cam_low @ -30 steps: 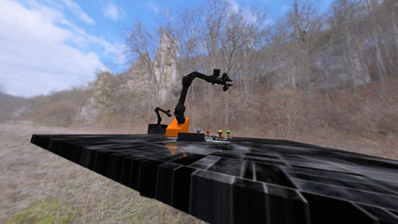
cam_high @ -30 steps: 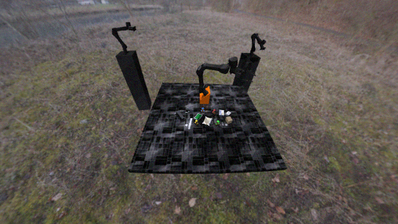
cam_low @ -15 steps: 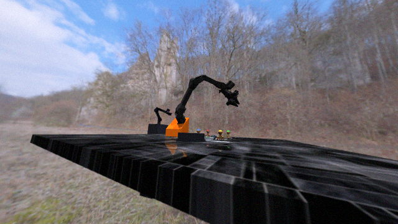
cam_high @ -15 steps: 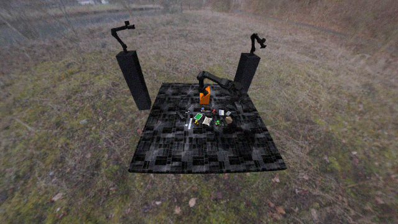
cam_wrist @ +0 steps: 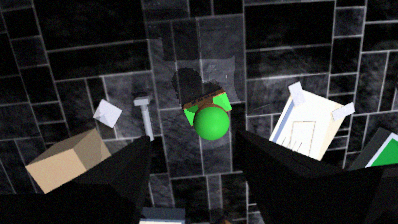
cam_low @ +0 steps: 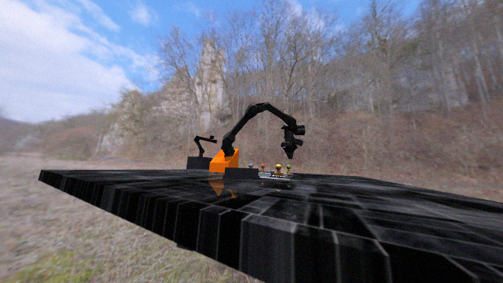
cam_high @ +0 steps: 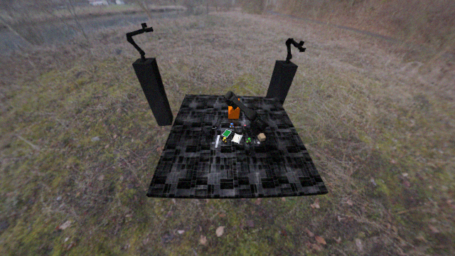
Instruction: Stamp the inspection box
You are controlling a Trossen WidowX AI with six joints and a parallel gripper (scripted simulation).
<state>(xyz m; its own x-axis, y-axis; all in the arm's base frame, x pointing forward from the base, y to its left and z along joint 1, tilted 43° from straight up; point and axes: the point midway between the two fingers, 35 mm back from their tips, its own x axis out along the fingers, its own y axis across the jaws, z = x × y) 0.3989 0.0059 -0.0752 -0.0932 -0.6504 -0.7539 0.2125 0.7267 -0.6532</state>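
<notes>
My gripper tip is 10 mm past the green stamp, 10 mm to the left of it and 80 mm above it. From my gripper tip the other things lie so: tan box (40 mm behind, 130 mm to the left, 80 mm below); red stamp (180 mm behind, 80 mm below); cream card (80 mm behind, 100 mm to the right, 100 mm below).
</notes>
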